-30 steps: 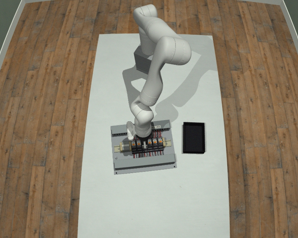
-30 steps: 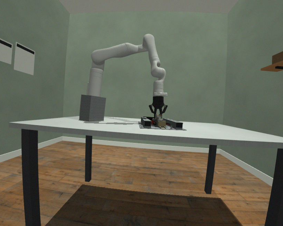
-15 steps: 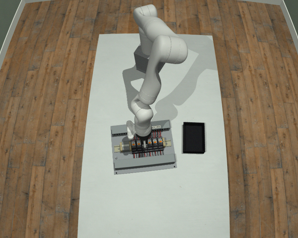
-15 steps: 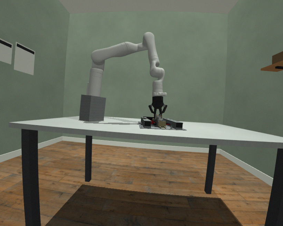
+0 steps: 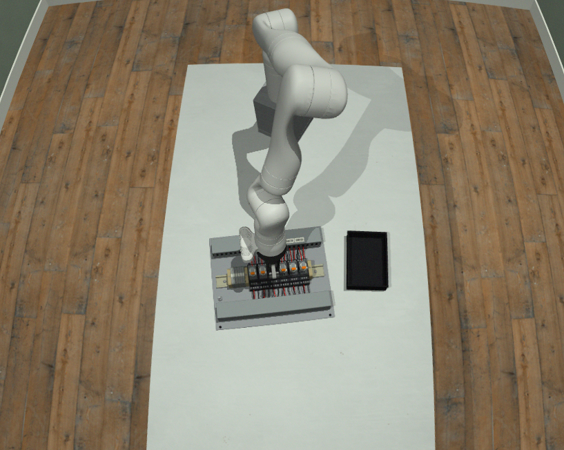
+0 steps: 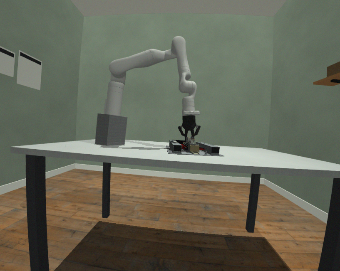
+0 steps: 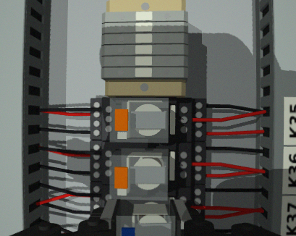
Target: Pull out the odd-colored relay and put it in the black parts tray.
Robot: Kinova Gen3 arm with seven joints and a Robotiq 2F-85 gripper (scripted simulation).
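The blue-button relay lies 10 mm below my hand. Also, from my hand: black parts tray (50 mm behind, 260 mm to the left, 40 mm below); then grey relay panel (10 mm to the right, 40 mm below).
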